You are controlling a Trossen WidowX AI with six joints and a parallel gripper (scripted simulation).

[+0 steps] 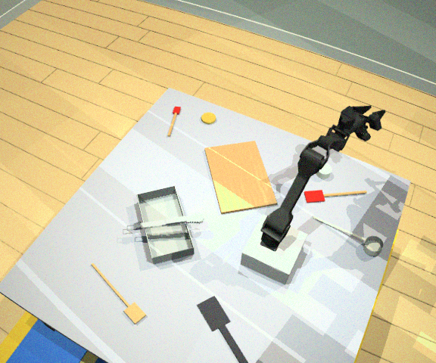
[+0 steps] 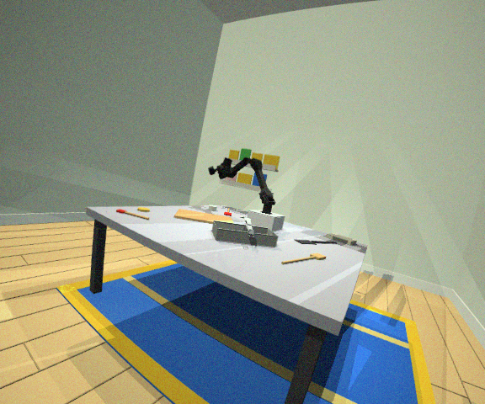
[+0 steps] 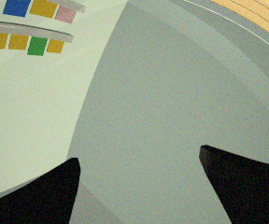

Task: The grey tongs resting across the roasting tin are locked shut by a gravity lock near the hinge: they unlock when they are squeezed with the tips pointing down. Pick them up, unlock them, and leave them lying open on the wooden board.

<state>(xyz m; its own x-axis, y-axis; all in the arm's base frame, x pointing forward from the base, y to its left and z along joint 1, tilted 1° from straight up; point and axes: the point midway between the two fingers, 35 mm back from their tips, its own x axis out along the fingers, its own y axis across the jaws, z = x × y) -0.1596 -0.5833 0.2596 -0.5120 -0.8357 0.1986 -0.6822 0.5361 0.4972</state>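
Right now the roasting tin is 60 cm ahead of my gripper tip, 70 cm to the left of it and 33 cm below it. Round my gripper tip: wooden board: 45 cm ahead, 32 cm to the left, 35 cm below; dark spatula: 19 cm ahead, 97 cm to the left, 35 cm below.
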